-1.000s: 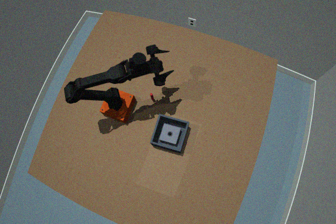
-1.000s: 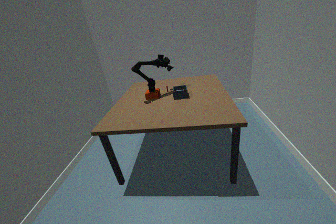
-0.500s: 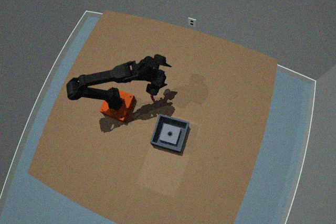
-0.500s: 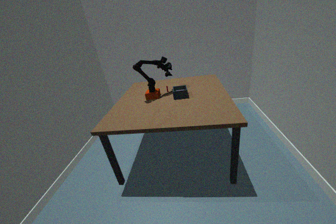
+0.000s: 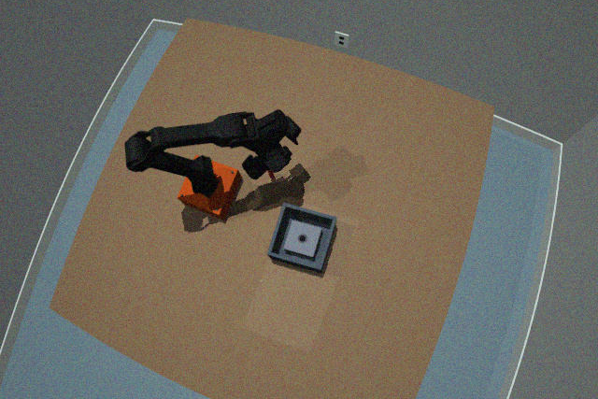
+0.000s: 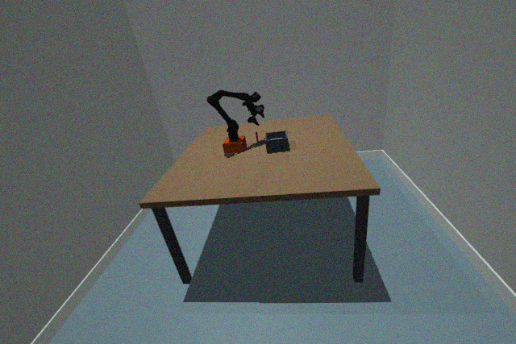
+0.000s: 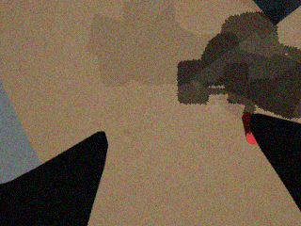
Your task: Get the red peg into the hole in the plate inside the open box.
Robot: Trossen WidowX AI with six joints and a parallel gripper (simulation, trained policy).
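Now: gripper tip 50 mm past the red peg, 30 mm to the left of it and 110 mm above it. Round my gripper tip: plate (140 mm ahead, 180 mm to the right, 110 mm below); then grey box (140 mm ahead, 180 mm to the right, 130 mm below).
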